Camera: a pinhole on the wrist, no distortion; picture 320 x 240 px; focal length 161.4 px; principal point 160.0 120.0 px. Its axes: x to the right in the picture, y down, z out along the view. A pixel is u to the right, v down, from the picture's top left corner.
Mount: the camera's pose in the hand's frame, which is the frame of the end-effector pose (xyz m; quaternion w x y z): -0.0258 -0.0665 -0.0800 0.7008 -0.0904 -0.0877 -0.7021
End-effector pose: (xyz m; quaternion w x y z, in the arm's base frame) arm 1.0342 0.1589 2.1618 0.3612 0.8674 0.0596 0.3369
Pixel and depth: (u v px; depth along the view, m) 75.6 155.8 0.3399
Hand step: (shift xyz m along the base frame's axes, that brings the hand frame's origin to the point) 0.1409 -0.2415 0.0500
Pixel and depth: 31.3 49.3 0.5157
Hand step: -0.0561 -0.6100 0.0101
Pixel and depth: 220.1 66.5 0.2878
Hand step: 0.0634 -0.1023 -0.2461
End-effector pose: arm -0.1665 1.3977 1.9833 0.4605 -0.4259 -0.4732 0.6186
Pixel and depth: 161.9 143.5 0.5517
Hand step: -0.4614 -0.0411 0.0177
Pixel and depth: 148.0 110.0 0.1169
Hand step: -0.0181 -0.0340 0.0371
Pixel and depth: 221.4 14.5 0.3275
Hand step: -0.1906 -0.2708 0.1752
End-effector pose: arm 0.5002 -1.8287 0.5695 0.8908 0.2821 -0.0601 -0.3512
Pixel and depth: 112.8 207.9 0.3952
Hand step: 0.1443 -0.1664 0.2884
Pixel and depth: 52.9 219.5 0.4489
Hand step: 0.3010 -0.0974 0.3914
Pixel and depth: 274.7 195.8 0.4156
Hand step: -0.1408 -0.4426 0.1785
